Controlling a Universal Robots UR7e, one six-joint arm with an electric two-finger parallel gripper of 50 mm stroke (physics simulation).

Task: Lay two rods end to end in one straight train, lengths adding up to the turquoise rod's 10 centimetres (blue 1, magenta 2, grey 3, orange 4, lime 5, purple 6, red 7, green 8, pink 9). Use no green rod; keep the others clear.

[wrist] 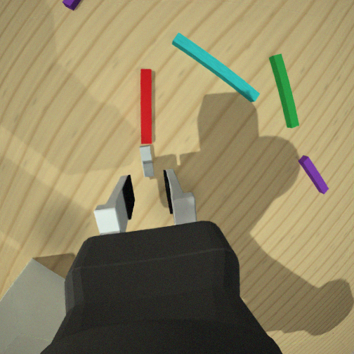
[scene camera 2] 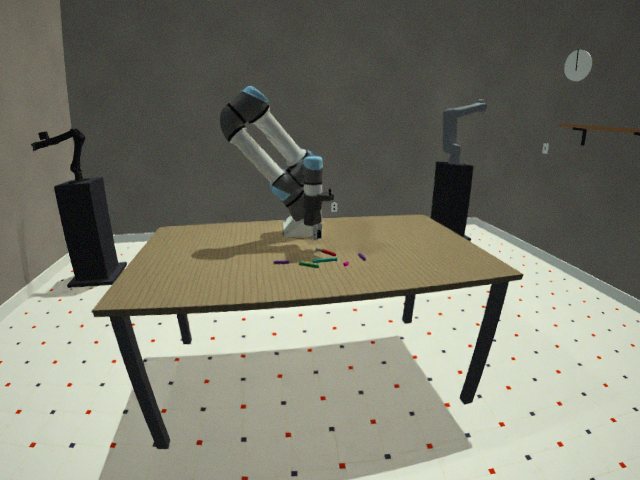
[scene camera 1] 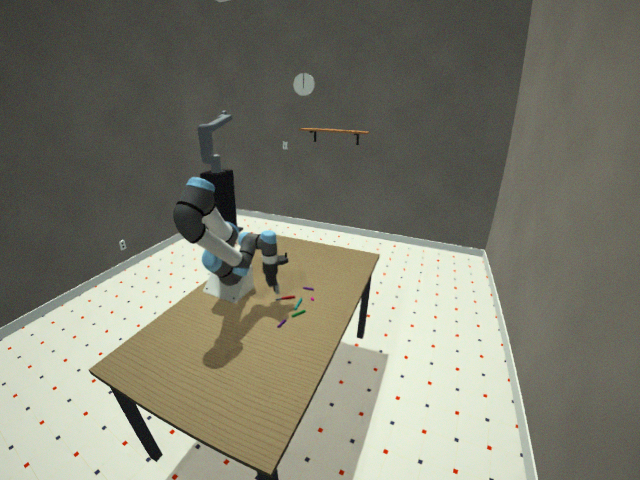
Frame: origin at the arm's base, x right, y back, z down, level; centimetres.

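Seen in the pictures: gripper, between the fingertips: (scene camera 2: 317, 238) (scene camera 1: 276, 292); arm's base, origin of its link: (scene camera 1: 231, 272).
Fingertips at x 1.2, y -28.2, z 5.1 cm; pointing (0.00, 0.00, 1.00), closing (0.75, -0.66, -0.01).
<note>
Pixels of each thing's middle, then the offset from my fingertips to it.
- red rod, middle of its body: (scene camera 2: 328, 252) (scene camera 1: 288, 297) dy -5.1, dx -3.7, dz +4.8 cm
- short grey rod, middle of its body: (scene camera 2: 319, 249) (scene camera 1: 278, 299) dy -0.8, dx -0.8, dz +4.8 cm
- turquoise rod, middle of its body: (scene camera 2: 325, 260) (scene camera 1: 298, 304) dy -12.4, dx -0.2, dz +4.8 cm
- green rod, middle of its body: (scene camera 2: 308, 264) (scene camera 1: 298, 313) dy -15.4, dx +7.2, dz +4.8 cm
- magenta rod, middle of its body: (scene camera 2: 346, 263) (scene camera 1: 312, 298) dy -17.8, dx -7.2, dz +4.8 cm
The red rod (scene camera 1: 288, 297) (scene camera 2: 328, 252) (wrist: 146, 106) lies flat on the table. The short grey rod (scene camera 1: 279, 299) (scene camera 2: 318, 250) (wrist: 146, 161) lies at its robot-side end, nearly in line but slightly angled. A thin gap shows between their ends in the wrist view. My gripper (scene camera 1: 277, 290) (scene camera 2: 316, 235) (wrist: 148, 185) is open and empty, above the table at the grey rod's outer end, with fingers to either side of the rod's line. The turquoise rod (scene camera 1: 298, 303) (scene camera 2: 325, 260) (wrist: 216, 67) lies diagonally beside the red rod, apart from it.
The green rod (scene camera 1: 298, 313) (scene camera 2: 308, 264) (wrist: 284, 91) lies beyond the turquoise rod. One purple rod (scene camera 1: 281, 322) (scene camera 2: 281, 262) (wrist: 313, 174) lies near the green rod; another purple rod (scene camera 1: 308, 288) (scene camera 2: 361, 256) (wrist: 71, 4) and a magenta rod (scene camera 1: 312, 299) (scene camera 2: 345, 263) lie on the other side.
</note>
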